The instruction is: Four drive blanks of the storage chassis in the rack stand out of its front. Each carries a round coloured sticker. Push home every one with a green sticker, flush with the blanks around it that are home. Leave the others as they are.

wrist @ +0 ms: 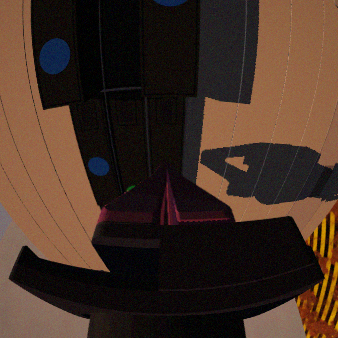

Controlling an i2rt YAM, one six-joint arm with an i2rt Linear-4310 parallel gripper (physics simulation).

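Observation:
The storage chassis's dark front runs down the upper left half of the wrist view, with blanks in an upper and a lower group. In the upper group, one blank at the left bears a blue sticker (55, 56), and one at the top middle bears a blue sticker (170, 2), cut by the view's edge. In the lower group, a blue sticker (98, 166) shows at the left. A green sticker (131, 188) beside it is mostly hidden by the fingers. My gripper (166, 169) is shut and empty, its tips over the lower group's right part. Whether they touch a blank cannot be told.
A tan surface with thin curved lines (280, 55) lies on both sides of the chassis. A dark shadow shaped like the gripper (280, 172) falls on it at the right. A yellow-and-black striped area (327, 265) on rusty brown shows at the lower right edge.

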